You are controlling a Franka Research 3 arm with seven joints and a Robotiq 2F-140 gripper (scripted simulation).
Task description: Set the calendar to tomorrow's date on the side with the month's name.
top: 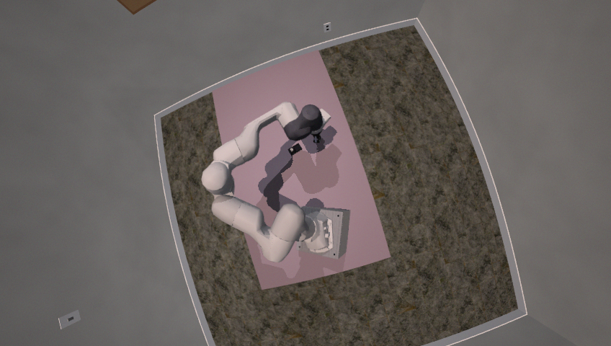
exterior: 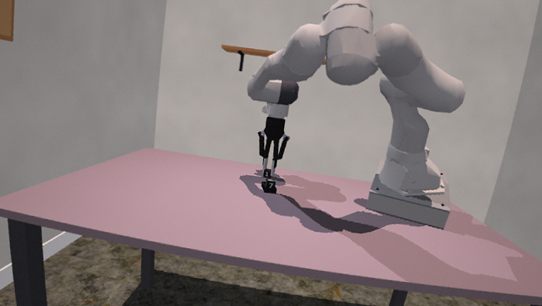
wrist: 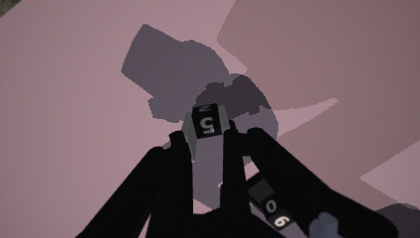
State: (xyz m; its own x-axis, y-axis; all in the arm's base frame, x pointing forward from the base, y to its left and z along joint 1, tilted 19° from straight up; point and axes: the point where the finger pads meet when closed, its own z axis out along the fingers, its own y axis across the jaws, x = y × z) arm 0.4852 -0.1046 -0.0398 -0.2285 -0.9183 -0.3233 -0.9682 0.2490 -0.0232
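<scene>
Right now my hand is 30 mm above the black digit cube. Also, from my hand: black calendar tray (30 mm behind, 150 mm to the left, 40 mm below).
</scene>
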